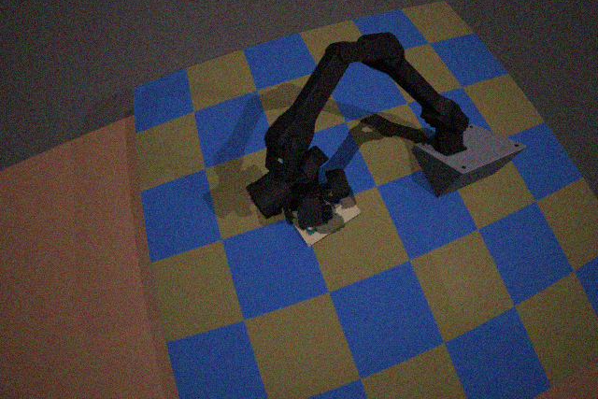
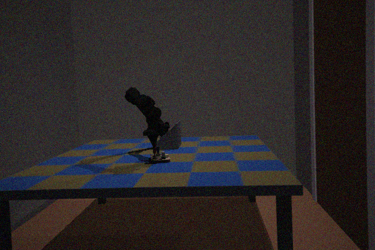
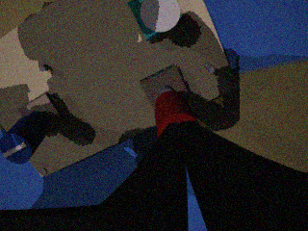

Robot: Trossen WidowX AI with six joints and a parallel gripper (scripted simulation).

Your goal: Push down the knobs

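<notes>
My gripper tip is 10 mm above the red knob. From my gripper tip the other things lie so: blue knob 80 mm behind, 30 mm below.
</notes>
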